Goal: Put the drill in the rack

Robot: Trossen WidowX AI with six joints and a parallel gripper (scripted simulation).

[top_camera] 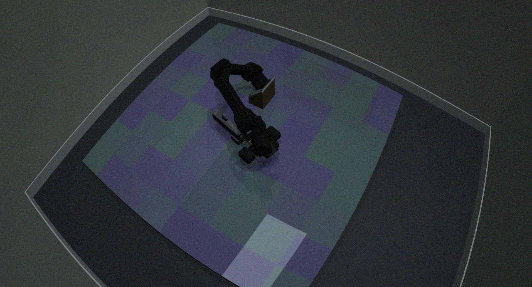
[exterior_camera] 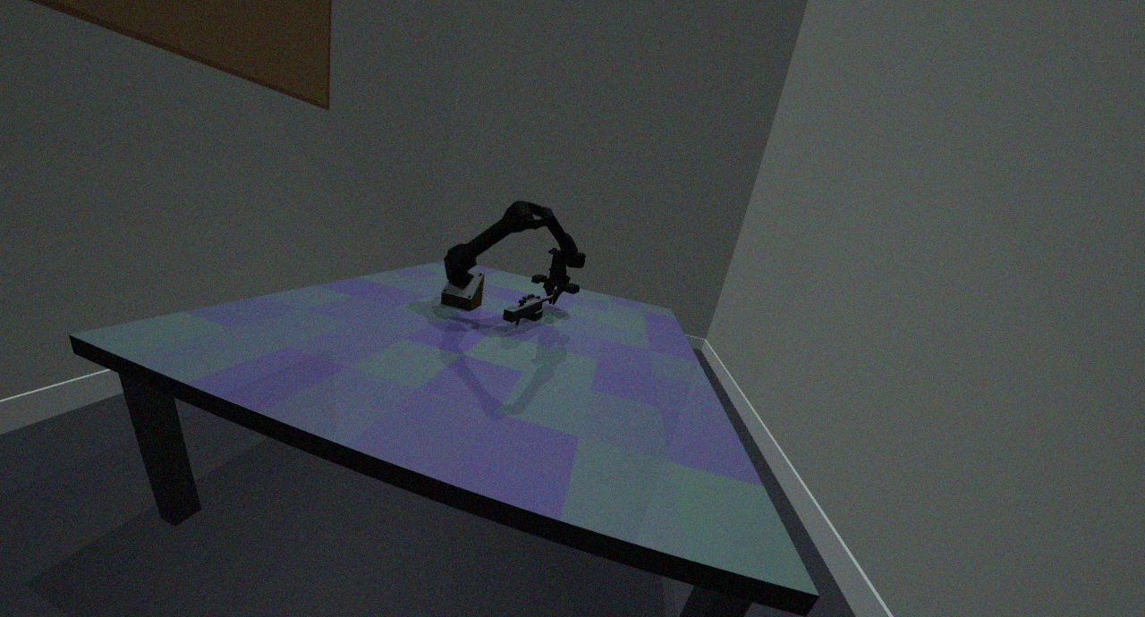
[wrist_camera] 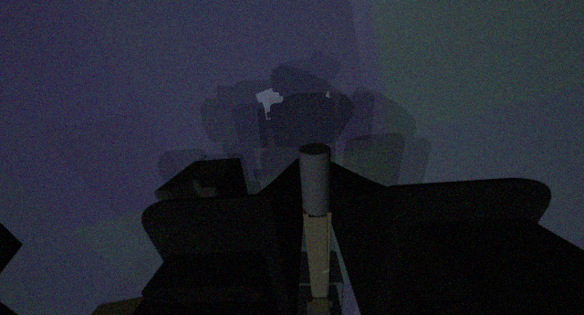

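Now: the drill 40 mm to the right of my gripper tip and 30 mm above it. The rest, counted from my gripper tip: dark key (20 mm behind, 230 mm to the right, 30 mm above); grey holder block (20 mm behind, 200 mm to the right, 20 mm above).
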